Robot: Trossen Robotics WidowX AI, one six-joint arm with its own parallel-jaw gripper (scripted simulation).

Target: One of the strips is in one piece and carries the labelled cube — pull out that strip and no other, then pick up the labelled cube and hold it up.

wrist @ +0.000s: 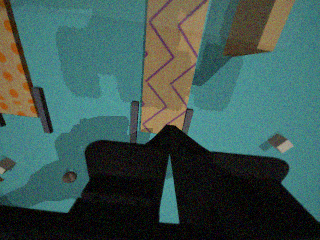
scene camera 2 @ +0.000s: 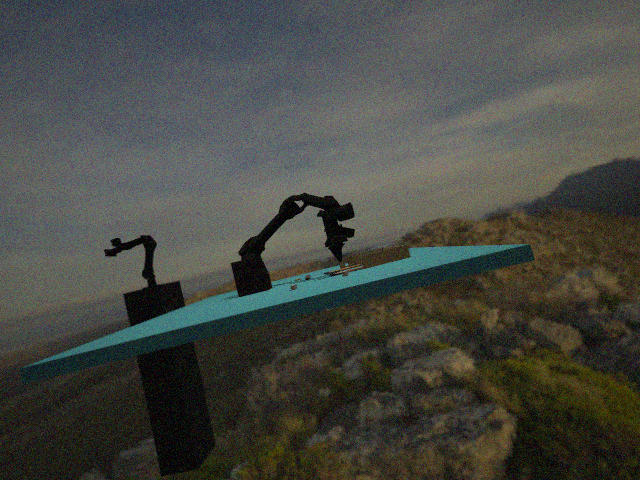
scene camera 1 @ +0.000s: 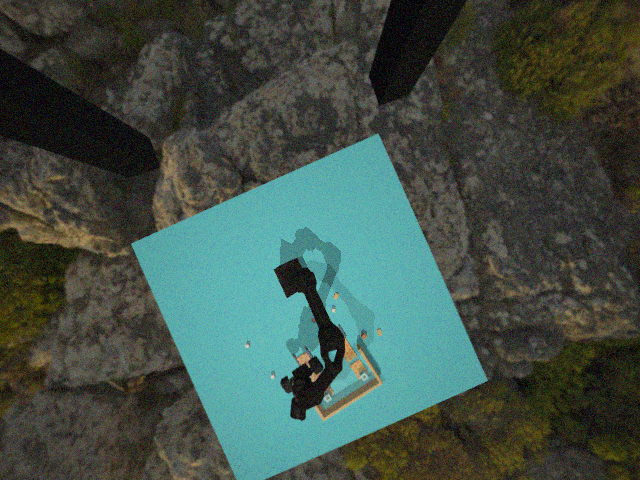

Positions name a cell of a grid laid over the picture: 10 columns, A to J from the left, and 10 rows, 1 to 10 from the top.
Scene:
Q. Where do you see a tan wooden frame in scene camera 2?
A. G6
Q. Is my gripper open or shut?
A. Shut.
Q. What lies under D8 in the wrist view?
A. My gripper.

